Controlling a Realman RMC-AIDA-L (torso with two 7-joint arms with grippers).
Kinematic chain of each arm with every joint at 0, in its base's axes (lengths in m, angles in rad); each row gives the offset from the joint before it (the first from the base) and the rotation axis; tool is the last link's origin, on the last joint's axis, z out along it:
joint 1: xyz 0 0 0.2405 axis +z
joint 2: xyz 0 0 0 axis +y
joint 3: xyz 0 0 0.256 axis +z
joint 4: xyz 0 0 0 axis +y
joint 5: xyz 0 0 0.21 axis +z
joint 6: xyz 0 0 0 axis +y
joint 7: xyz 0 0 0.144 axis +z
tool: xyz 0 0 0
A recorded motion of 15 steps. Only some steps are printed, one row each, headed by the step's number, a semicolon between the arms.
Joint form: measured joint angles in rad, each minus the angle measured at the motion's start. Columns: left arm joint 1, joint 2, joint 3, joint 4, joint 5, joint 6, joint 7; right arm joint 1, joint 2, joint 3, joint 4, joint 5, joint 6, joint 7.
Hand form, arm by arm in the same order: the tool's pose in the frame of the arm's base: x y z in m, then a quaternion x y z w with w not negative. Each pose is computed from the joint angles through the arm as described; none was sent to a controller.
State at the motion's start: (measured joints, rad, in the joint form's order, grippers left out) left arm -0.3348 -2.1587 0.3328 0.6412 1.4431 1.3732 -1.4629; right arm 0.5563 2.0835 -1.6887 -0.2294 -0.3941 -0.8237 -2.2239
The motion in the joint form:
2: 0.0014 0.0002 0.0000 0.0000 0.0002 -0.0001 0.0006; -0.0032 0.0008 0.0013 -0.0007 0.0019 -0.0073 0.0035
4: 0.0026 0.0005 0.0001 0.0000 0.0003 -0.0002 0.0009; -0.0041 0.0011 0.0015 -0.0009 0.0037 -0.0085 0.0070
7: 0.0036 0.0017 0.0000 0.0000 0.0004 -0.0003 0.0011; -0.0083 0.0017 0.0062 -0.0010 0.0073 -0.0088 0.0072
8: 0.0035 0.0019 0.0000 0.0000 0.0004 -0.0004 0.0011; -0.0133 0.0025 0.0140 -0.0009 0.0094 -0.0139 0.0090
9: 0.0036 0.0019 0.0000 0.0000 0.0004 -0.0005 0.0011; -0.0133 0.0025 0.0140 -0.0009 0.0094 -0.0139 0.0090
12: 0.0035 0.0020 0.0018 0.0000 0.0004 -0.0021 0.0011; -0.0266 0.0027 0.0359 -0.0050 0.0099 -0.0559 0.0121
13: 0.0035 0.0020 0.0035 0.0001 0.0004 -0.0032 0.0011; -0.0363 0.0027 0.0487 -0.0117 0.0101 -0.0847 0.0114
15: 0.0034 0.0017 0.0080 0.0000 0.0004 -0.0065 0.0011; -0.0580 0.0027 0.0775 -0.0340 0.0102 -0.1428 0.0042
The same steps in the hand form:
2: -0.3367 0.3109 0.0840 -0.64727 -0.38821 -0.50008 0.42456; 0.2858 0.3643 -0.0731 -0.37431 -0.80402 -0.36019 0.28932
4: -0.3371 0.3105 0.0841 -0.64720 -0.38845 -0.49962 0.42500; 0.2858 0.3642 -0.0730 -0.37626 -0.80268 -0.35985 0.29094
7: -0.3376 0.3103 0.0846 -0.64722 -0.38842 -0.49903 0.42569; 0.2873 0.3635 -0.0723 -0.37968 -0.79942 -0.36216 0.29261
8: -0.3376 0.3103 0.0847 -0.64725 -0.38836 -0.49898 0.42575; 0.2885 0.3627 -0.0712 -0.38324 -0.79545 -0.36391 0.29657
9: -0.3377 0.3103 0.0847 -0.64721 -0.38842 -0.49893 0.42581; 0.2885 0.3627 -0.0712 -0.38324 -0.79545 -0.36391 0.29657
12: -0.3376 0.3105 0.0845 -0.64757 -0.38872 -0.49834 0.42568; 0.2872 0.3607 -0.0668 -0.38228 -0.78805 -0.36309 0.31781
13: -0.3376 0.3107 0.0842 -0.64797 -0.38891 -0.49787 0.42546; 0.2854 0.3595 -0.0636 -0.37858 -0.78410 -0.36246 0.33239
15: -0.3374 0.3111 0.0834 -0.64885 -0.38970 -0.49667 0.42478; 0.2807 0.3578 -0.0554 -0.36583 -0.77584 -0.36358 0.36339

